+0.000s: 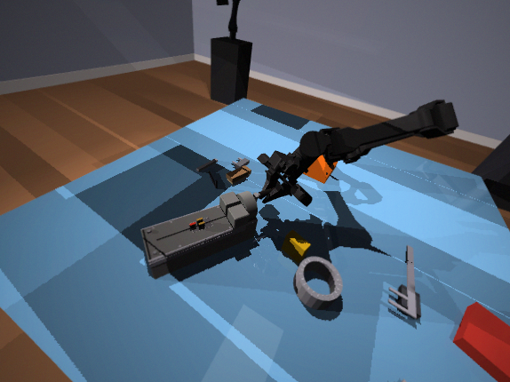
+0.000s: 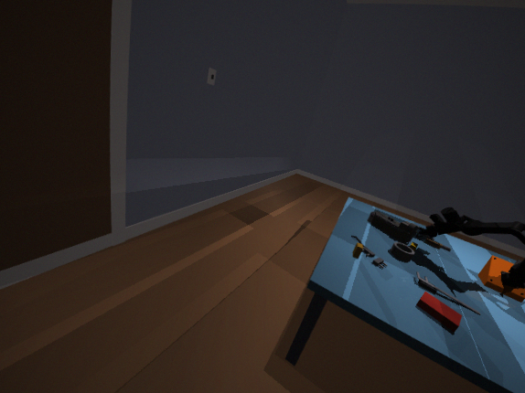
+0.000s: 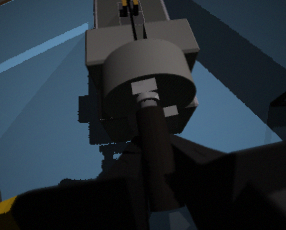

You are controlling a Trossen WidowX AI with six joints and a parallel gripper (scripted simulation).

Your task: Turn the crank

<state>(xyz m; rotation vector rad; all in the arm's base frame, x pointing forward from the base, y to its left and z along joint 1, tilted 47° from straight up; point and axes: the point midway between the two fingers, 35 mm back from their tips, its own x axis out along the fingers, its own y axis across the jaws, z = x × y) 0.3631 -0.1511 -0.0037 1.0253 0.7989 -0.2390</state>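
Now: gripper tip 10 mm past the dark crank handle, 10 mm to the right of it and 30 mm below it. From my gripper tip the other things lie so: yellow block (40 mm ahead, 130 mm to the left, 60 mm below); red pointer (150 mm ahead, 110 mm to the right, 10 mm below); brown block (150 mm behind, 140 mm to the right, 80 mm below).
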